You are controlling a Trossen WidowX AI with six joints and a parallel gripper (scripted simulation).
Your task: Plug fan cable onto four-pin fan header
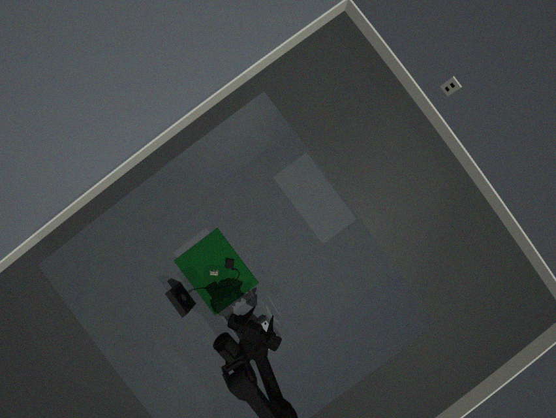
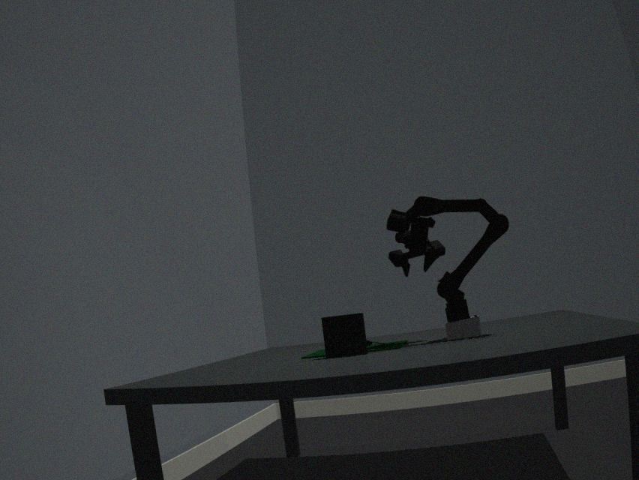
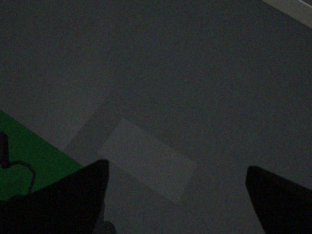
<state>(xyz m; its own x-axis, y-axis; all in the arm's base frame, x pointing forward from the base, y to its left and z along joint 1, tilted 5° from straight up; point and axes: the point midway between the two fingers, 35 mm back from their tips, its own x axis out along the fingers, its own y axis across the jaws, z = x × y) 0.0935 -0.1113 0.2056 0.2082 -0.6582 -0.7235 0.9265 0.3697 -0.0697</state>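
My gripper tip is 21 cm above the dark plug, 20 cm short of it and 3 cm to the right of it. Round my gripper tip: black fan: 26 cm to the left, 24 cm ahead, 16 cm below; then green board: 24 cm below, 22 cm ahead, 10 cm to the left.
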